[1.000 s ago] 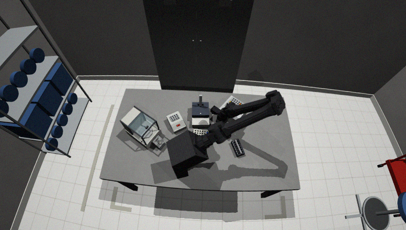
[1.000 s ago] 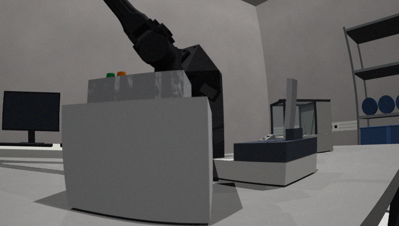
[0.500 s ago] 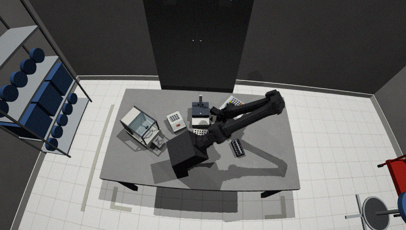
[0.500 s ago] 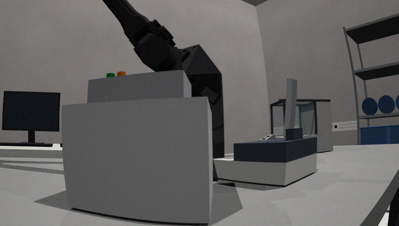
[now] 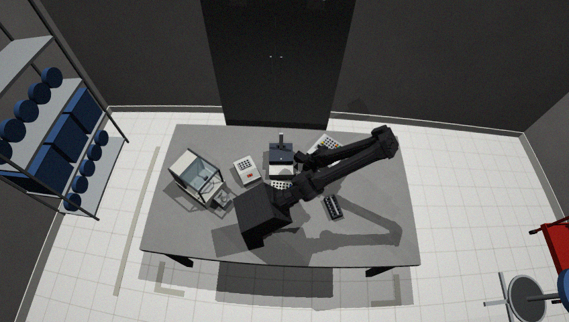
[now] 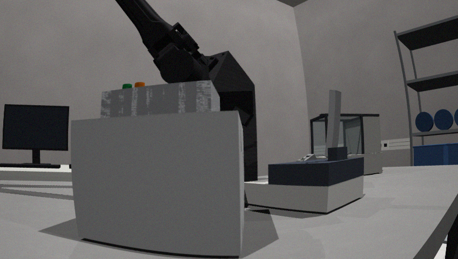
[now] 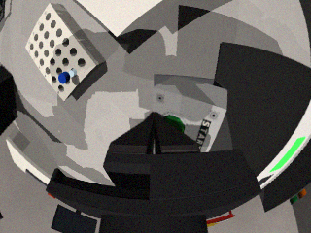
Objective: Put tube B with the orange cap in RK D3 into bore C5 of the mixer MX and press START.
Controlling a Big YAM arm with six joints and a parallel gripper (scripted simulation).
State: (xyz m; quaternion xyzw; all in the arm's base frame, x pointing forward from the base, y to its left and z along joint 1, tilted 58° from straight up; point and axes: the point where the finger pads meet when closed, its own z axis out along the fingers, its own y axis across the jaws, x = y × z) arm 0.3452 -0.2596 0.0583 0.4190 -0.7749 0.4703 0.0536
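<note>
Right now my hand is 1 cm to the left of the green start key, 1 cm below it and 1 cm short of it. The rest, counted from my hand: tube rack RK (16 cm to the left, 5 cm below, 4 cm behind); then yellow-capped tube (15 cm ahead, 9 cm to the right, 9 cm above); then perforated shaking block (14 cm to the right, 14 cm ahead, 9 cm above).
</note>
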